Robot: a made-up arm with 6 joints. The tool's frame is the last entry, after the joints. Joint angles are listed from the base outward.
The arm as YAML. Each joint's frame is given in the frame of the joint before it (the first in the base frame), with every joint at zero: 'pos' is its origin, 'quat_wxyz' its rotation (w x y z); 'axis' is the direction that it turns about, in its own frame. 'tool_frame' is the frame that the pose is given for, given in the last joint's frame.
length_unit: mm
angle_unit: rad
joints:
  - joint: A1
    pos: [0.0, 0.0, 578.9]
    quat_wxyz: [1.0, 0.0, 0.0, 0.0]
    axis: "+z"
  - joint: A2
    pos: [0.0, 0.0, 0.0]
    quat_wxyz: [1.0, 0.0, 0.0, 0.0]
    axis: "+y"
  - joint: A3
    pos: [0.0, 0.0, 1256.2]
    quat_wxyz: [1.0, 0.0, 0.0, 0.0]
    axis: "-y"
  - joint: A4
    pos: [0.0, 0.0, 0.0]
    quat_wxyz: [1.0, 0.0, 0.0, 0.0]
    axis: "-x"
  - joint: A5
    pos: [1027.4, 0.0, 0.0]
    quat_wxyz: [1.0, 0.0, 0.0, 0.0]
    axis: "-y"
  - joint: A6
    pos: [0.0, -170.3, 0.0]
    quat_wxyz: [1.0, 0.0, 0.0, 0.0]
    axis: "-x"
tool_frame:
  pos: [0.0, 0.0, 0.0]
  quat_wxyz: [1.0, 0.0, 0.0, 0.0]
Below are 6 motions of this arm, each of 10 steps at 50 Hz.
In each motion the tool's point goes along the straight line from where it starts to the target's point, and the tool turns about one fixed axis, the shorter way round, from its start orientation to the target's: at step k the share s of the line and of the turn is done. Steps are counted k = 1, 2, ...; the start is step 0. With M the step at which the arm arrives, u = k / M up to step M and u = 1 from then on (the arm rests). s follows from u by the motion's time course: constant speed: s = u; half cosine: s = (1 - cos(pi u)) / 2; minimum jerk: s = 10 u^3 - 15 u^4 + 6 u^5.
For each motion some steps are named. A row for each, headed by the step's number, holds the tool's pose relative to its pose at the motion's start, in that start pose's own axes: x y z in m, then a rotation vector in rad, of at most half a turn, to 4 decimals.
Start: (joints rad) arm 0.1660 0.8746 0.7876 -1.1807 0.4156 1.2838
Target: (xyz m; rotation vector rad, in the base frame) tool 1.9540 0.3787 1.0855 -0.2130 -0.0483 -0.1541
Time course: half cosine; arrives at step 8
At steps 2, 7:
2: -0.0047 0.0172 -0.0056 -0.0144 -0.0002 0.0103
7: -0.0309 0.1132 -0.0369 -0.0944 -0.0015 0.0676

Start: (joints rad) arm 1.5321 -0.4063 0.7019 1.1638 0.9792 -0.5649
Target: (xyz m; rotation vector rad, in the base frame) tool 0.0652 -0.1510 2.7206 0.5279 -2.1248 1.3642
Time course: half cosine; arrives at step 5
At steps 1, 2, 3, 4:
1: -0.0005 0.0010 -0.0026 0.0007 -0.0015 0.0002
2: -0.0017 0.0036 -0.0095 0.0027 -0.0056 0.0008
3: -0.0033 0.0068 -0.0180 0.0050 -0.0106 0.0016
4: -0.0045 0.0094 -0.0249 0.0069 -0.0147 0.0022

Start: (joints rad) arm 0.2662 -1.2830 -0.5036 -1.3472 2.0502 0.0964
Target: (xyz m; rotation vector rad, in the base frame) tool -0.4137 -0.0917 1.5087 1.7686 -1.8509 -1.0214
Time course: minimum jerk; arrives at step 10
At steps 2, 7, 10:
2: -0.0008 0.0017 0.0051 0.0020 0.0031 -0.0044
7: -0.0115 0.0240 0.0735 0.0287 0.0445 -0.0632
10: -0.0137 0.0287 0.0878 0.0343 0.0532 -0.0755

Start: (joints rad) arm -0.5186 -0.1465 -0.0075 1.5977 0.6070 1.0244
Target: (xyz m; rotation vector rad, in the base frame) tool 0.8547 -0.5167 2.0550 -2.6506 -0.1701 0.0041
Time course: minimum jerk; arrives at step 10
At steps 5, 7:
5: 0.0643 0.0791 0.0125 0.0210 -0.0388 0.0027
7: 0.1077 0.1324 0.0210 0.0351 -0.0649 0.0046

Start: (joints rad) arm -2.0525 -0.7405 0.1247 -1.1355 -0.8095 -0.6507
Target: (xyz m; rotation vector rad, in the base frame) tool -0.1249 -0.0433 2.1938 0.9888 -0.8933 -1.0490
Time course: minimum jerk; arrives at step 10
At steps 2, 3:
2: 0.0057 -0.0033 0.0066 -0.0040 0.0022 -0.0124
3: 0.0160 -0.0094 0.0186 -0.0113 0.0061 -0.0349

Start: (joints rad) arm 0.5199 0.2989 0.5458 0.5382 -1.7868 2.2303
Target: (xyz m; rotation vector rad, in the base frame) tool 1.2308 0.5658 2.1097 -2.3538 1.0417 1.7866
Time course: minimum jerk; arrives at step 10
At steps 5, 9, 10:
5: -0.0041 -0.0083 0.0097 -0.0271 -0.0364 0.0549
9: -0.0082 -0.0164 0.0192 -0.0537 -0.0722 0.1088
10: -0.0082 -0.0166 0.0193 -0.0542 -0.0728 0.1097

